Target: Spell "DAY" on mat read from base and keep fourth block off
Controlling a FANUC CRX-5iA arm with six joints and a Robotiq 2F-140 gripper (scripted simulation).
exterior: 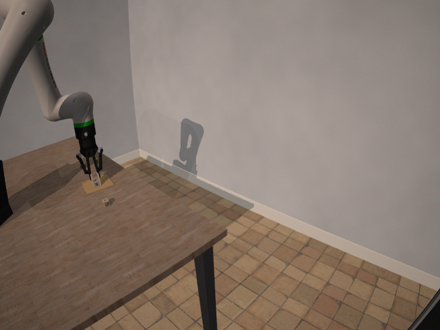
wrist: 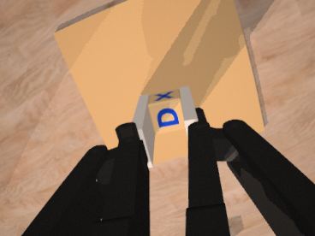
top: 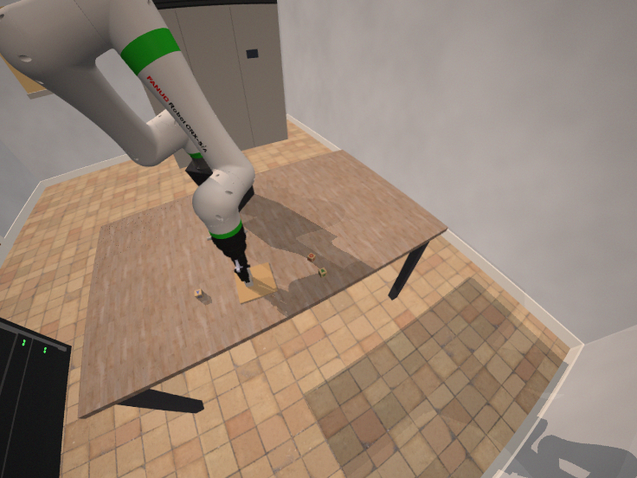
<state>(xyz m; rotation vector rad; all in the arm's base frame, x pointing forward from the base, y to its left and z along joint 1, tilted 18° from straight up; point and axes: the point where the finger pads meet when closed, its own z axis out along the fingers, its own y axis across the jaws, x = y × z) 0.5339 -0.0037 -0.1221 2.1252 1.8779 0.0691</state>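
My hand is 4 cm above the tan mat, 2 cm to the right of it and 1 cm short of it. From my hand the other things lie so: Y block 19 cm to the right, 2 cm below, 1 cm behind; then O block 26 cm to the left, 2 cm below, 1 cm behind.
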